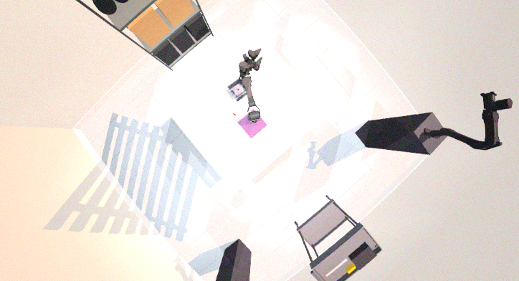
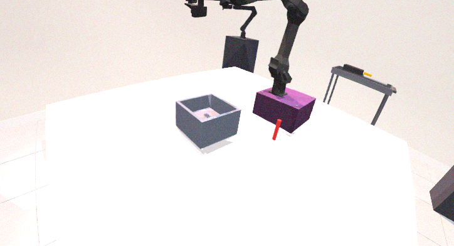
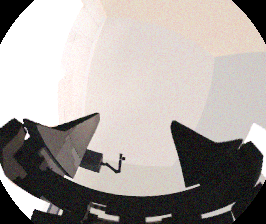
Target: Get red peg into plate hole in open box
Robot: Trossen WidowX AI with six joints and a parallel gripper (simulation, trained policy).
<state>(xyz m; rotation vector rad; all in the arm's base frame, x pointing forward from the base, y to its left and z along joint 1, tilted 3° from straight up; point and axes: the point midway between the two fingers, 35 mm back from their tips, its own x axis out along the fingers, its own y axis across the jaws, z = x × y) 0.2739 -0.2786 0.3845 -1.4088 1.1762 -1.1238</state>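
Right now the red peg is 45 cm to the left of my gripper tip, 43 cm below it and 11 cm behind it. Round my gripper tip: grey box: 44 cm below, 26 cm to the left, 5 cm ahead.
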